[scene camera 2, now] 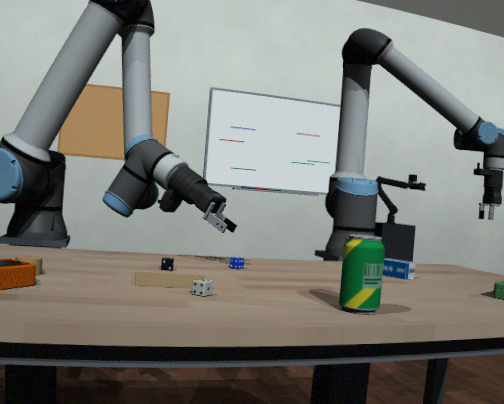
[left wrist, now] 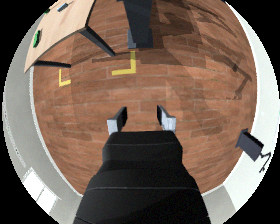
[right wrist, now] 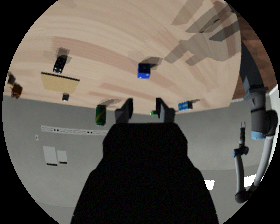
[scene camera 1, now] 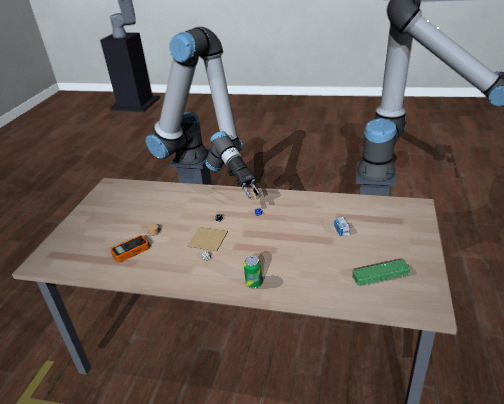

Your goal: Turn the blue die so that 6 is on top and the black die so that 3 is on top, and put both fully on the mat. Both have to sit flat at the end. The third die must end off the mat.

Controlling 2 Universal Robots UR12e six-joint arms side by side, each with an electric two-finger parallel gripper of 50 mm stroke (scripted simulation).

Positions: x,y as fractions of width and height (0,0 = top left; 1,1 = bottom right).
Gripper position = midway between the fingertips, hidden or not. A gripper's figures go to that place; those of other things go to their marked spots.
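Labels:
My right gripper (scene camera 2: 0.46,0.57) is 126 cm from the lens, and a tan mat (scene camera 2: 0.29,0.69) is 99 cm from the lens.

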